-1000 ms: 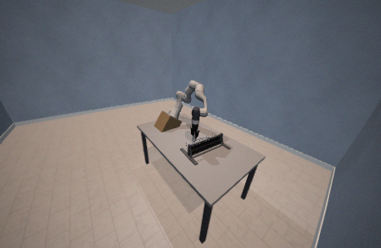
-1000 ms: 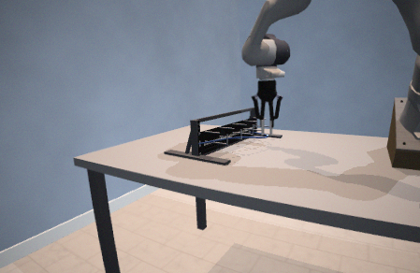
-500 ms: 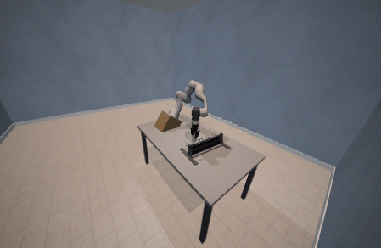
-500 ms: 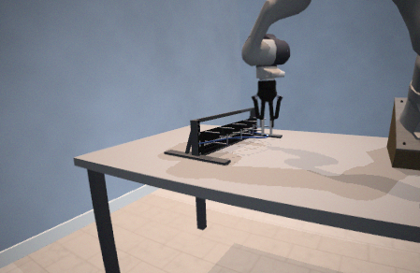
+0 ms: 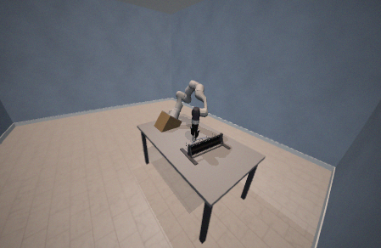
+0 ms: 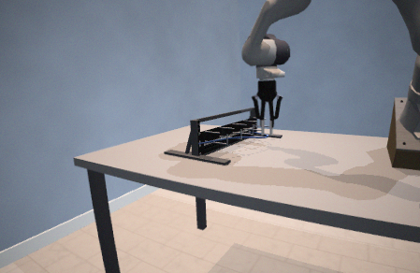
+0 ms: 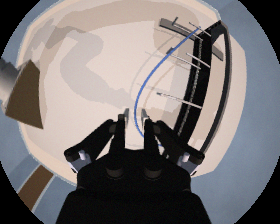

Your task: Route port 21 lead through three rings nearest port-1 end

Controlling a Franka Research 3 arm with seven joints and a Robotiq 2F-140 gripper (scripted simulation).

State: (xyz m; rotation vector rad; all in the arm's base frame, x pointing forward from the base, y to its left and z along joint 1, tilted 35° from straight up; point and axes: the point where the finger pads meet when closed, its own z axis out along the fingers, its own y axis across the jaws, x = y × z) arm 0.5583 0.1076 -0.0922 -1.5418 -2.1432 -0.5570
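My gripper is now 15 cm short of the black rack, 7 cm to the right of it and 1 cm above it.
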